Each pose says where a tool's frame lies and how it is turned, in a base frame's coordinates. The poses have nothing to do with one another.
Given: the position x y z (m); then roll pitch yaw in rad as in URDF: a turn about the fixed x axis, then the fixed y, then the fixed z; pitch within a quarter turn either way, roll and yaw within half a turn.
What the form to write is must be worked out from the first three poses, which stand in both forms.
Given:
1: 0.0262, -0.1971, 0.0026, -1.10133, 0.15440, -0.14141
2: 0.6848, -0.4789, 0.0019, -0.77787, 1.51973, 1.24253
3: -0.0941, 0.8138, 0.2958, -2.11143, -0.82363, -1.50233
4: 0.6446, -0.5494, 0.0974, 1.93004, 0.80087, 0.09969
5: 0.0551, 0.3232, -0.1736, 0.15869, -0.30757, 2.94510
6: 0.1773, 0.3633, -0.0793, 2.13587, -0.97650, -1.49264
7: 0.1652, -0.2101, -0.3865, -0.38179, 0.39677, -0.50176
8: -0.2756, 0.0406, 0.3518, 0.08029, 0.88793, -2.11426
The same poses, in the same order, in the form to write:
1: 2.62, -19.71, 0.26, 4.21, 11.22, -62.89
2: 68.48, -47.89, 0.19, 88.95, -25.78, -87.69
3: -9.41, 81.38, 29.58, 84.36, 61.79, 137.72
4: 64.46, -54.94, 9.74, -45.46, -9.09, 104.35
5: 5.51, 32.32, -17.36, 171.13, 18.91, -5.86
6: 17.73, 36.33, -7.93, 85.75, -53.84, 120.54
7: 16.52, -21.01, -38.65, -21.60, 29.58, -10.21
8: -27.56, 4.06, 35.18, -111.68, -27.94, 44.61
